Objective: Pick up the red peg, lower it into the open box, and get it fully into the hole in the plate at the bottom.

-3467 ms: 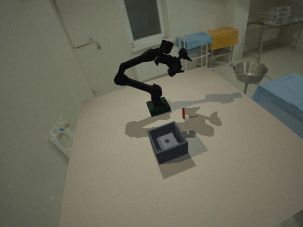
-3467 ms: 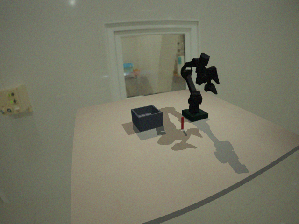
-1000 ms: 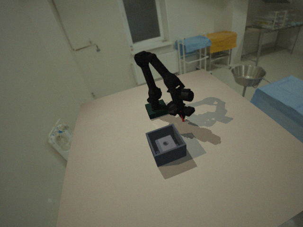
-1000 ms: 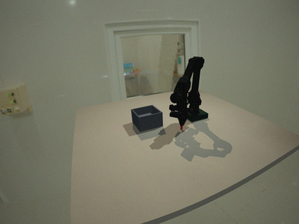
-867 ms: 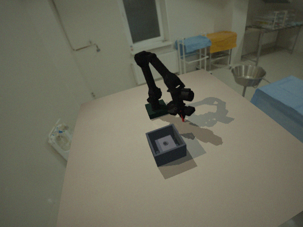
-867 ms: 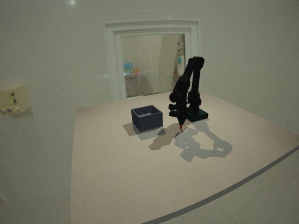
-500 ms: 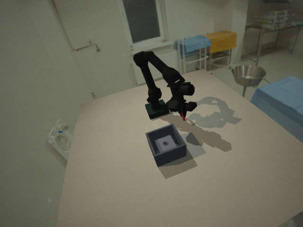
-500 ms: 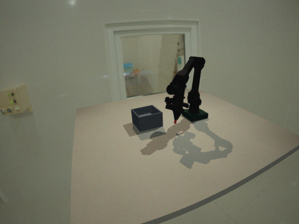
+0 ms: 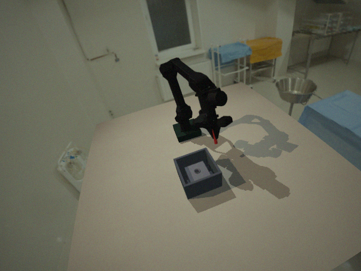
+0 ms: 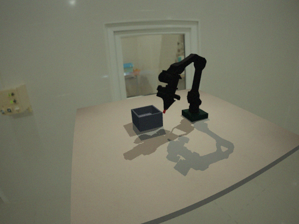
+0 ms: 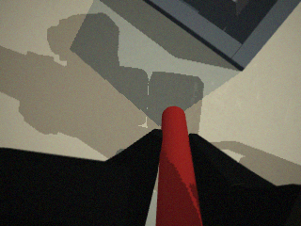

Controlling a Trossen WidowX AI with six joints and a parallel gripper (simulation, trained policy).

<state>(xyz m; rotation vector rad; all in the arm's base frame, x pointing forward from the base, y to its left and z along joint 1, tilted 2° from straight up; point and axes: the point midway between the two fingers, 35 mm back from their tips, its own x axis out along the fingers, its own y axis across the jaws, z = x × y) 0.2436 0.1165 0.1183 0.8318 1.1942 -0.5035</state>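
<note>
Now: gripper tip 110 mm to the left of the dark blue box, 110 mm above it and 100 mm short of it. From my gripper tip the other things lie so: red peg (20 mm above, 10 mm behind).
</note>
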